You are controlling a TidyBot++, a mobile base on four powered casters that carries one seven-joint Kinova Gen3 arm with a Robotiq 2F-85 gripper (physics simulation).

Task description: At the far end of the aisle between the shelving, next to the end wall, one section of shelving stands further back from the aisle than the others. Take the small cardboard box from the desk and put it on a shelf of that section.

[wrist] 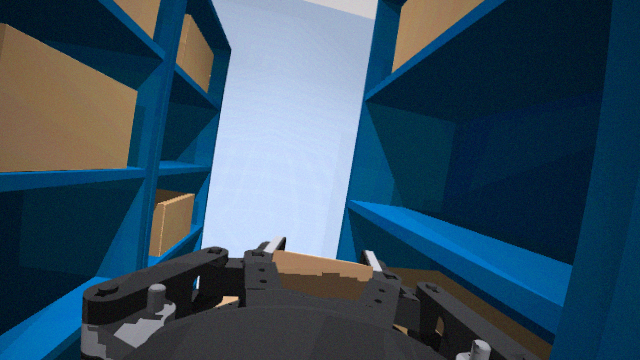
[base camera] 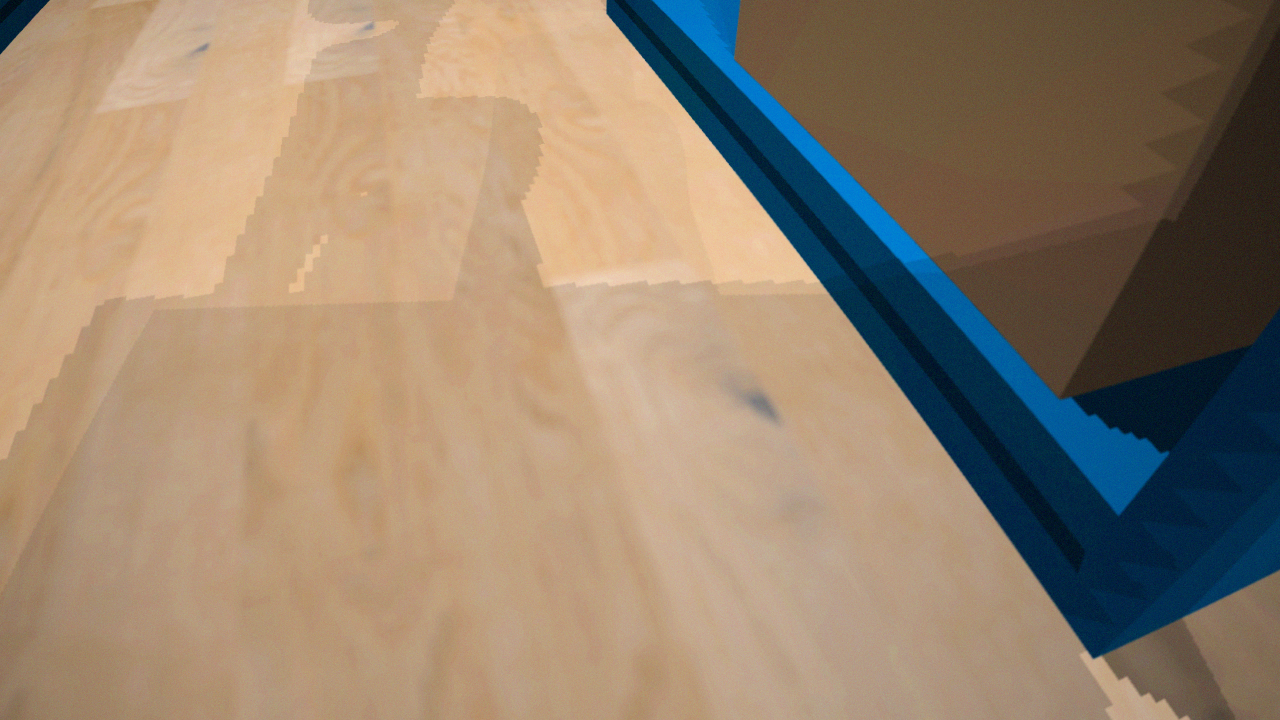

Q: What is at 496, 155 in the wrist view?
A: A blue shelving.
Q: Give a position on a large cardboard box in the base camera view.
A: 1094, 184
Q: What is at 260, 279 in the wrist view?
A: The gripper.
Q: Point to a blue shelving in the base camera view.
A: At 1134, 505
